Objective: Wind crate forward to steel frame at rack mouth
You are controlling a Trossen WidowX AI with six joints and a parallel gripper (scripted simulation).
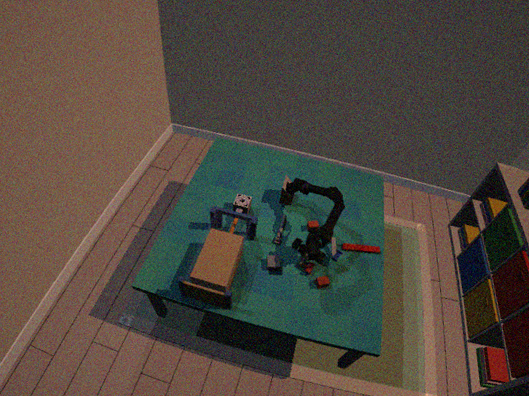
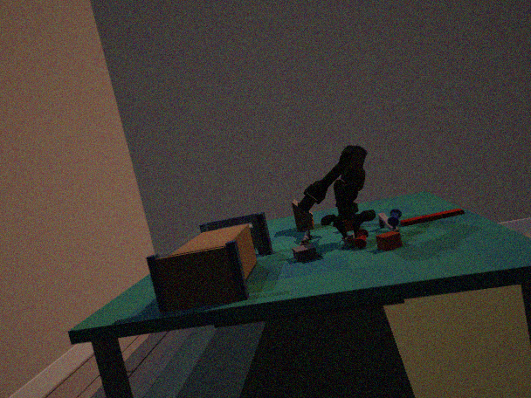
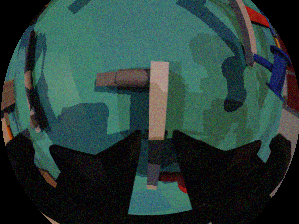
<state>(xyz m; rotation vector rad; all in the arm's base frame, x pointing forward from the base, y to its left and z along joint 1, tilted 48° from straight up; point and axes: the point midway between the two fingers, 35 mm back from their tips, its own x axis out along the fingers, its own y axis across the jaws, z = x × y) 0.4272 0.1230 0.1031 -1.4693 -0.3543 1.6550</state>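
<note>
My gripper tip is 6 cm short of the red knob, 1 cm to the right of it and 2 cm below it. Round my gripper tip: grey block: 7 cm ahead, 17 cm to the right, 1 cm above; blue-tipped tool: 7 cm behind, 15 cm to the left, 2 cm above; red-knobbed handle: 1 cm ahead, 1 cm above.
</note>
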